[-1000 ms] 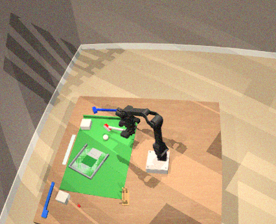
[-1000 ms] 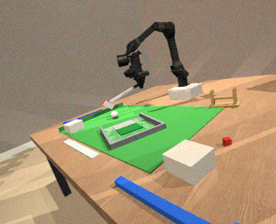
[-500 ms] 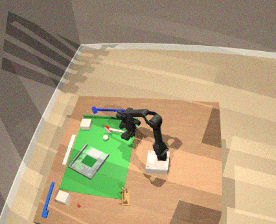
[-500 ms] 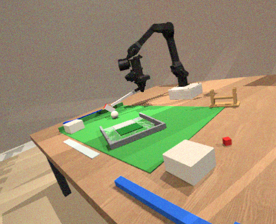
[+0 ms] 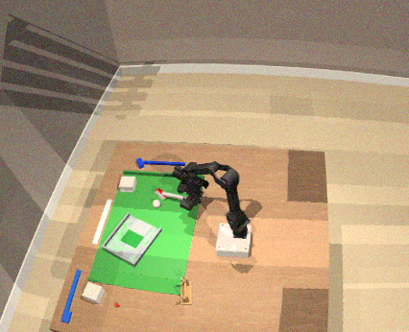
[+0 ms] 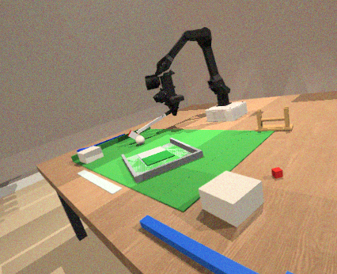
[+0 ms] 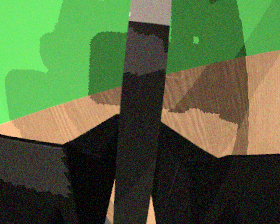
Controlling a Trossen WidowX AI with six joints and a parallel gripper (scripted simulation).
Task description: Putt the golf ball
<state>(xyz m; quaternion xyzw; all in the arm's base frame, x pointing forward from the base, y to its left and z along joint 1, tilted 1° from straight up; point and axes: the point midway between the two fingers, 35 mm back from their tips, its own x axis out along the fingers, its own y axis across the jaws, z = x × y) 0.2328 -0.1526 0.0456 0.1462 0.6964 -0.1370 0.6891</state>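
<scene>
Now: the red putter 11 cm ahead of my gripper tip and 4 cm to the right of it. The rest, counted from my gripper tip: white golf ball: 22 cm ahead, 5 cm below, 3 cm to the right; green mat: 25 cm ahead, 11 cm to the left, 8 cm below; wooden rack: 47 cm to the left, 4 cm below, 1 cm behind.
</scene>
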